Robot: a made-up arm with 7 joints. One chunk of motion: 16 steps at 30 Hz.
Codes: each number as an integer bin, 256 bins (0 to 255) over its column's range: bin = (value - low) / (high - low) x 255, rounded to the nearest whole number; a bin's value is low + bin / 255 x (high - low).
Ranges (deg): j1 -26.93..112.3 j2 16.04..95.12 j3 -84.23..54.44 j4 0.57..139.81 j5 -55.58..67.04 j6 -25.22..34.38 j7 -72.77..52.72
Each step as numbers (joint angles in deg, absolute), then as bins.
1 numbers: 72.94 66.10 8.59 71.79 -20.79 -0.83 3.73
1 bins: 183 161 171 130 72 104 155
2 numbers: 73.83 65.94 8.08 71.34 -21.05 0.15 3.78
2 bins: 185 161 170 130 72 109 156
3 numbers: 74.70 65.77 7.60 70.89 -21.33 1.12 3.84
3 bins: 186 160 169 129 71 113 156
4 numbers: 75.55 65.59 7.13 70.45 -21.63 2.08 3.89
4 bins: 188 160 168 128 71 117 156
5 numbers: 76.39 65.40 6.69 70.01 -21.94 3.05 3.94
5 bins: 189 159 167 127 70 121 156
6 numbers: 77.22 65.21 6.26 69.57 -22.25 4.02 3.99
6 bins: 191 159 166 126 69 125 156
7 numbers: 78.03 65.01 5.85 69.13 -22.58 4.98 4.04
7 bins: 192 158 166 126 69 129 156
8 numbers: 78.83 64.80 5.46 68.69 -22.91 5.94 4.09
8 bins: 194 157 165 125 68 133 156
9 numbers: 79.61 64.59 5.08 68.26 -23.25 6.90 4.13
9 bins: 195 157 164 124 67 137 156
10 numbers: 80.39 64.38 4.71 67.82 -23.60 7.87 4.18
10 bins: 197 156 164 123 67 142 156
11 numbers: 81.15 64.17 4.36 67.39 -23.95 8.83 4.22
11 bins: 198 155 163 122 66 146 156
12 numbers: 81.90 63.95 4.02 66.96 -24.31 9.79 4.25
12 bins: 199 154 162 122 65 150 157
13 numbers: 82.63 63.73 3.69 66.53 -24.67 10.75 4.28
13 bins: 201 154 162 121 64 154 157
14 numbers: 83.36 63.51 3.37 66.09 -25.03 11.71 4.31
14 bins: 202 153 161 120 64 158 157
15 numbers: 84.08 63.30 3.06 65.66 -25.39 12.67 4.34
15 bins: 203 152 161 119 63 162 157
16 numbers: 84.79 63.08 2.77 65.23 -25.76 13.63 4.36
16 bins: 205 152 160 118 62 166 157
